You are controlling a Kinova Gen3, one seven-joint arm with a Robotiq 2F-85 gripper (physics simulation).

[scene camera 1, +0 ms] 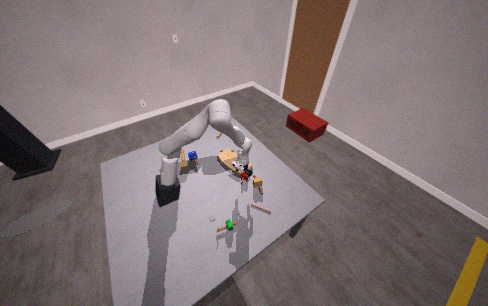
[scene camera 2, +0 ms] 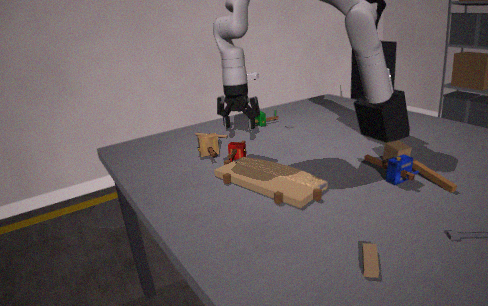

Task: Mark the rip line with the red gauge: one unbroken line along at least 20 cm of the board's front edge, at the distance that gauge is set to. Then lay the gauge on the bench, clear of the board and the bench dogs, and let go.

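The red gauge stands on the bench close to one end of the board, with its brown beam low beside it. The pale wooden board lies flat, with brown bench dogs at its edges. My gripper points down with its fingers wide apart and empty. In the scene camera 2 view it shows above and beyond the red gauge. A shadow covers part of the board, and I cannot make out a line on it.
A tan wooden gauge stands near the red one. A green gauge and a blue gauge stand farther off. A wooden stick and a small wood strip lie on the bench.
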